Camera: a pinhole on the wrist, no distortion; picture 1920 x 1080 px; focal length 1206.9 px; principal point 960.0 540.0 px. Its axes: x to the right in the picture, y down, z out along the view. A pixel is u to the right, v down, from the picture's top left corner.
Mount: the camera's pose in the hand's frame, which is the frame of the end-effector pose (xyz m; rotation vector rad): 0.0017 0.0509 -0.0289 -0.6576 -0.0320 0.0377
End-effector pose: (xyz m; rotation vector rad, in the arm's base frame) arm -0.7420 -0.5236 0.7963 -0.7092 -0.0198 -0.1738
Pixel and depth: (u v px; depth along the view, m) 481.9 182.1 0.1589
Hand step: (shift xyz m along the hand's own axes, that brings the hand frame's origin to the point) -0.0666 0.1078 0.1245
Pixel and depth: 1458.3 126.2 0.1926
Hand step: 0.0747 0.1198 0.1652
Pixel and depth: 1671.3 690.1 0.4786
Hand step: 0.2620 0.4028 0.3183
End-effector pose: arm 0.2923 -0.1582 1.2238 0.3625 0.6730 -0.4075
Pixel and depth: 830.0 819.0 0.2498
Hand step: -0.0370 0.2478 0.1329
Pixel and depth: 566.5 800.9 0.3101
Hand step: -0.1139 0.2886 0.1736
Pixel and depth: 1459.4 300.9 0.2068
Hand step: 0.0796 0.1486 0.1613
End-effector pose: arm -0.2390 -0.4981 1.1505 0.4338 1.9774 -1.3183
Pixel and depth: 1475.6 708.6 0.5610
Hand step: 0.2157 0.4661 0.3712
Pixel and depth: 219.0 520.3 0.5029
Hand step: -0.3275 0.3374 0.3684
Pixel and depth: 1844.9 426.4 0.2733
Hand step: 0.1911 0.2064 0.2066
